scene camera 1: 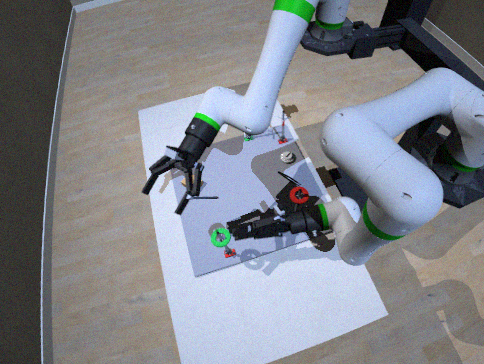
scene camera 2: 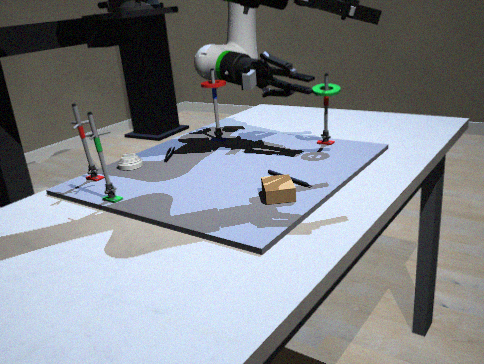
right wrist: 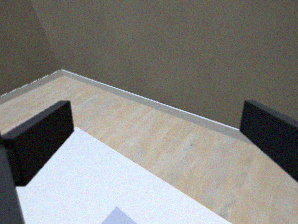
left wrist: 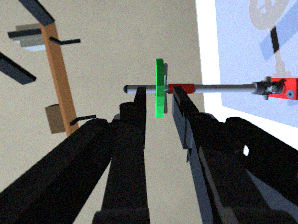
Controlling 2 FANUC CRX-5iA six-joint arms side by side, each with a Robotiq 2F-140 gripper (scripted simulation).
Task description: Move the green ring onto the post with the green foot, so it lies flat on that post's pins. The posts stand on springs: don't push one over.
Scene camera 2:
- my left gripper: 311, 85
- wooden block: 277, 189
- board: 209, 189
